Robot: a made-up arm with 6 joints. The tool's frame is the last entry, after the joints. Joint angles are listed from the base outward. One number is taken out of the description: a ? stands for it. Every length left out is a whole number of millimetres.
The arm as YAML. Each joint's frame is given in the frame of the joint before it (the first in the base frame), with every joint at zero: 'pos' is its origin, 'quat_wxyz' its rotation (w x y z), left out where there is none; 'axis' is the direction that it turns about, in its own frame. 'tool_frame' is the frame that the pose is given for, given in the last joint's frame.
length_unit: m
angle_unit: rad
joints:
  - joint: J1
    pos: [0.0, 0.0, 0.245]
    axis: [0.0, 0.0, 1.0]
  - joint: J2
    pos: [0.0, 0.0, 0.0]
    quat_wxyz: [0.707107, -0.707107, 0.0, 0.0]
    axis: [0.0, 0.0, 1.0]
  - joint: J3
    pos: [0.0, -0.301, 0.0]
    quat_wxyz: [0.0, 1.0, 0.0, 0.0]
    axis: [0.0, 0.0, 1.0]
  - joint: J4
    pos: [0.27, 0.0, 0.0]
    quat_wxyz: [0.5, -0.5, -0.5, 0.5]
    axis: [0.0, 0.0, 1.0]
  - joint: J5
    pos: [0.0, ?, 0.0]
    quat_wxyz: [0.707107, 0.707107, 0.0, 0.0]
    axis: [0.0, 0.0, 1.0]
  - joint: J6
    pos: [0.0, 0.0, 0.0]
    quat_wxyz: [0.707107, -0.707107, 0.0, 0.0]
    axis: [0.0, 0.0, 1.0]
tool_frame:
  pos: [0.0, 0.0, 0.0]
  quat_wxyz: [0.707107, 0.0, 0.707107, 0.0]
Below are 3 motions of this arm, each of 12 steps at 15 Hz.
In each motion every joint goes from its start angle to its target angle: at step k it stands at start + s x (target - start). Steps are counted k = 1, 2, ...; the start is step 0. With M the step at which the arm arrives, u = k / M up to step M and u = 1 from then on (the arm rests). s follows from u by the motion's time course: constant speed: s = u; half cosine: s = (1 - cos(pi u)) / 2; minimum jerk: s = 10 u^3 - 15 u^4 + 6 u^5.
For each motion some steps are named. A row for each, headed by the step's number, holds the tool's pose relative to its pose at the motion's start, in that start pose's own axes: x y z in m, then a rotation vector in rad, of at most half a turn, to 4 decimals.
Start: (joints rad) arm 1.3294 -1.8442 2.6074 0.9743 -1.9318 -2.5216
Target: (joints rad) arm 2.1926 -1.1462 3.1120 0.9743 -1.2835 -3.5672
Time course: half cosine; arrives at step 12
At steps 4, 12:
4: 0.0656 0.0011 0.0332 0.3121 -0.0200 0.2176
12: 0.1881 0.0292 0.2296 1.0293 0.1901 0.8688

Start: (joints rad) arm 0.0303 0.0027 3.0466 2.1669 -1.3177 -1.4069
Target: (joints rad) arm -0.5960 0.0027 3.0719 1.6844 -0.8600 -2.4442
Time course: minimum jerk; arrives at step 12
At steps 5, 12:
5: -0.0281 -0.0195 0.0285 0.5115 0.1081 0.3442
12: -0.0775 -0.0600 0.0646 1.3477 0.6537 0.9465

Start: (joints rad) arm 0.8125 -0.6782 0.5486 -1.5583 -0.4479 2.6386
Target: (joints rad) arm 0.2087 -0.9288 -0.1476 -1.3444 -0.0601 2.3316
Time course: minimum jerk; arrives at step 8
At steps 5, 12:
5: -0.1228 0.0379 -0.0089 -0.1992 0.6503 0.1353
12: -0.1752 0.0468 -0.0003 -0.3032 0.8919 0.1226

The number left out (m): -0.15
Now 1 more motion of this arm.
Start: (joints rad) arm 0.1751 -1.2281 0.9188 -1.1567 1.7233 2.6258
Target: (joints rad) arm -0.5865 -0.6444 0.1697 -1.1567 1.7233 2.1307
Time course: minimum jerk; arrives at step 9
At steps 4, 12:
4: -0.0937 0.0797 -0.1362 -0.2003 -0.4449 -0.1183
12: -0.0170 0.1056 -0.3424 -0.6018 -0.9657 -0.3935

